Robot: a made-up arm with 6 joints.
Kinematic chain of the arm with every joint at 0, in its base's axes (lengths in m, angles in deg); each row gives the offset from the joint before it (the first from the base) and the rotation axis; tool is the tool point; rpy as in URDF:
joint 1: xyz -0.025 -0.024 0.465 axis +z
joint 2: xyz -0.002 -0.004 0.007 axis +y
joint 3: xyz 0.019 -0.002 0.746 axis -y
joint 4: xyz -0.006 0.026 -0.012 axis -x
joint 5: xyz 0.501 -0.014 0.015 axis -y
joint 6: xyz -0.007 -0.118 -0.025 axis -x
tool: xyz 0.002 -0.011 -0.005 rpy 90 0 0
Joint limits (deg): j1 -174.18..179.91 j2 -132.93..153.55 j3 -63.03..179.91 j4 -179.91..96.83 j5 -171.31..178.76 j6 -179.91..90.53
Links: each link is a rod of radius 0.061 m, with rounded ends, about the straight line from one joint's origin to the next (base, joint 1, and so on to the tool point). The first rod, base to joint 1, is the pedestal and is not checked.
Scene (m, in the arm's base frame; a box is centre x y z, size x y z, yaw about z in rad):
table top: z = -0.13
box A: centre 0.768 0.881 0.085 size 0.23 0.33 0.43 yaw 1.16
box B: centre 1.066 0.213 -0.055 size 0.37 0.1 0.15 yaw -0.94
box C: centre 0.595 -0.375 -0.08 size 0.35 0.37 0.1 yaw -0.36
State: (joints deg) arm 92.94 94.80 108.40 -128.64 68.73 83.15
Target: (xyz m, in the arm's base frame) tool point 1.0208 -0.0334 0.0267
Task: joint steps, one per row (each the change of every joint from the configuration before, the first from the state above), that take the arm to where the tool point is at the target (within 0.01 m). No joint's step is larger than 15 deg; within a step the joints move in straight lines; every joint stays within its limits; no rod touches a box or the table.
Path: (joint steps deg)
1: -12.77 -5.62 -9.63 -0.14 0.80 -4.02
2: -12.76 -5.63 -9.63 -0.14 0.80 -4.03
3: -12.77 -5.62 -9.62 -0.14 0.79 -4.02
4: -12.76 -5.63 -9.63 -0.14 0.80 -4.03
5: -12.77 -5.62 -9.63 -0.14 0.80 -4.02
6: -12.76 -5.63 -9.63 -0.14 0.80 -4.03
7: -10.28 14.24 -0.38 8.65 -2.75 12.73
8: -10.29 14.24 -0.39 8.64 -2.75 12.72

